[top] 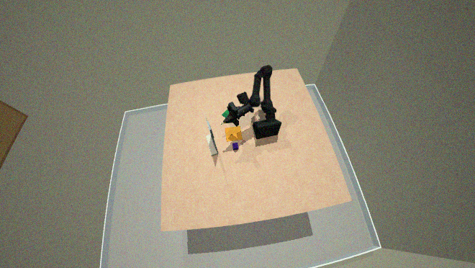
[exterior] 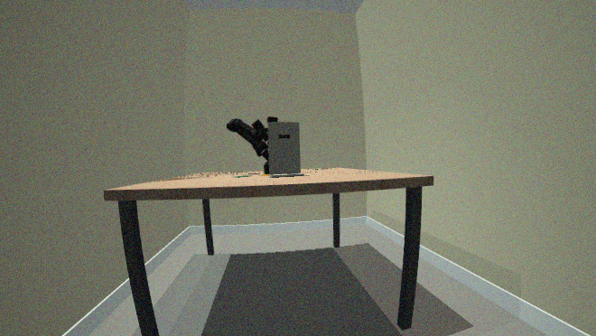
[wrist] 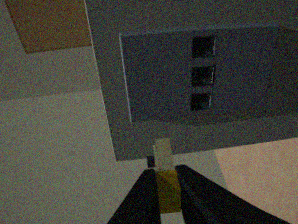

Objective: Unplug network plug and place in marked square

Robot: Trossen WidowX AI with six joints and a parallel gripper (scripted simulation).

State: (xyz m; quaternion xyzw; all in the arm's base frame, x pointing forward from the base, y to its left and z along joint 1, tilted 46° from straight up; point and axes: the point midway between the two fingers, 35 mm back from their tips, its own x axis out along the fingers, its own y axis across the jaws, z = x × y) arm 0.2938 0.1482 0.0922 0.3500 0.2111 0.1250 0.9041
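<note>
Now: the orange marked square 5 cm behind my gripper tip, 5 cm to the right of it and 25 cm below it. Round my gripper tip: upright grey panel: 10 cm ahead, 2 cm to the left, 12 cm below; yellow plug: right at my gripper tip.
</note>
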